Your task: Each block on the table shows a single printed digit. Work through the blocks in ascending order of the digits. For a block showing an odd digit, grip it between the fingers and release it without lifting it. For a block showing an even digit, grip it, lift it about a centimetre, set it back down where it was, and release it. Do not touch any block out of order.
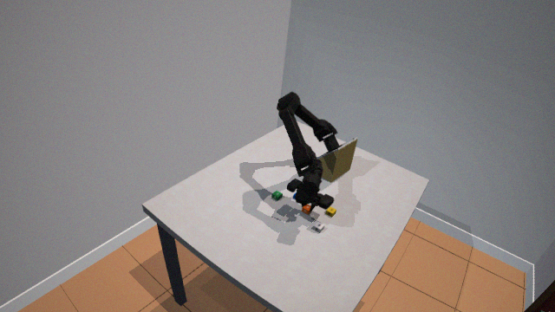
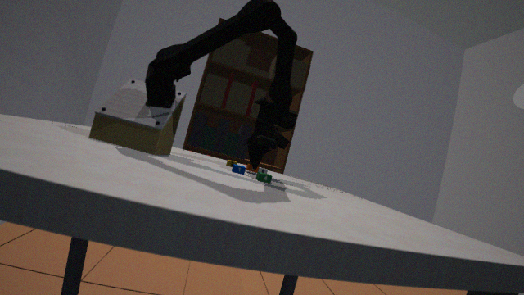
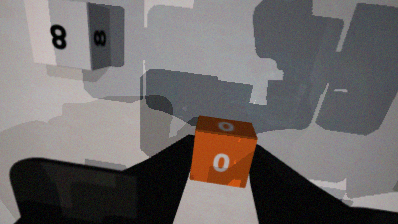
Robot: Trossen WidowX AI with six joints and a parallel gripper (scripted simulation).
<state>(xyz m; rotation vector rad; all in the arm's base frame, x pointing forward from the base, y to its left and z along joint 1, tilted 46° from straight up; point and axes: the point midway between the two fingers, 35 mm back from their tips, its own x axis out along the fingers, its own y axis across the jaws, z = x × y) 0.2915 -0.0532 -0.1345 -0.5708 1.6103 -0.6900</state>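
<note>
The orange block is right at my gripper tip. Round my gripper tip: blue block (60 mm behind, 80 mm to the right, 10 mm below); white block (50 mm ahead, 90 mm to the left, 10 mm below); yellow block (60 mm behind, 80 mm to the left, 10 mm below).
</note>
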